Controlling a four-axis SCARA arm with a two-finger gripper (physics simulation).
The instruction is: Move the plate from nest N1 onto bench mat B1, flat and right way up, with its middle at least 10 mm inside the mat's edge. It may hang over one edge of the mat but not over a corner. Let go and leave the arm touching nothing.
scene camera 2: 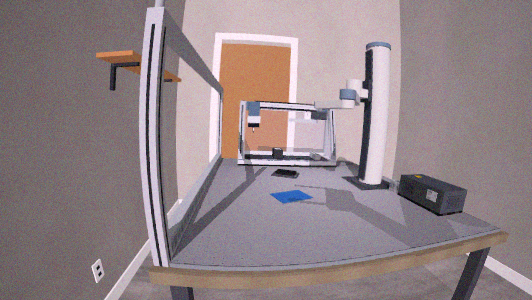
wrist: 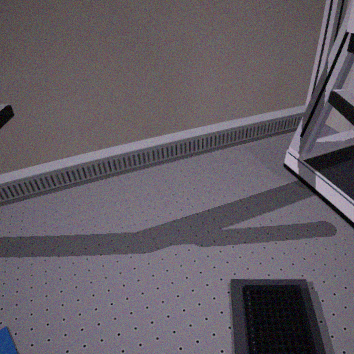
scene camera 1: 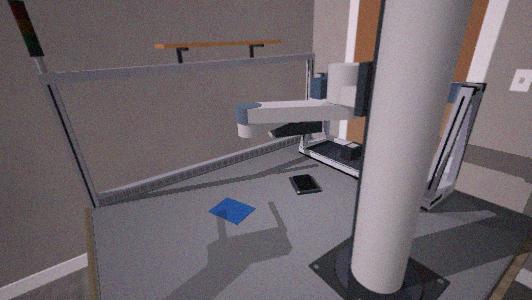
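Pixels of known places: gripper, fingertip midpoint: (scene camera 2: 291,119) (wrist: 166,80); arm's base, link origin: (scene camera 2: 369,184) (scene camera 1: 375,276).
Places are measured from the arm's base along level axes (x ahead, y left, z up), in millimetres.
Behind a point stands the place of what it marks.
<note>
The black plate (scene camera 1: 304,182) @[x 521, y -186, z 35 mm] (scene camera 2: 286,172) @[x 532, y -153, z 40 mm] (wrist: 280,320) @[x 534, y -200, z 36 mm] lies flat in the dark grey nest N1 (wrist: 237,320) @[x 563, y -149, z 25 mm]; its near part is cut off in the wrist view. The blue bench mat B1 (scene camera 1: 232,211) @[x 564, y 210, z 15 mm] (scene camera 2: 291,196) @[x 578, y 216, z 15 mm] lies flat on the table, apart from the nest; only a corner of the mat (wrist: 7,342) @[x 650, y 173, z 15 mm] shows in the wrist view. The plate is not on it. My gripper (scene camera 1: 296,130) (wrist: 166,80) @[x 543, y -63, z 376 mm] is open and empty, high above the table. Its fingertips are at the left and right edges of the wrist view and are small or partly hidden in the scene views.
A gantry frame (scene camera 2: 287,162) @[x 466, y -450, z 44 mm] with a dark deck and a small black block (scene camera 2: 277,153) @[x 539, y -515, z 102 mm] stands beyond the nest. A fence (scene camera 1: 172,68) @[x 1004, y 236, z 603 mm] runs along one side. The arm's column (scene camera 1: 395,150) @[x -29, y 69, z 469 mm] (scene camera 2: 378,120) @[x 32, y 68, z 412 mm] stands opposite, near a dark box (scene camera 2: 432,194) @[x -32, y 490, z 95 mm].
</note>
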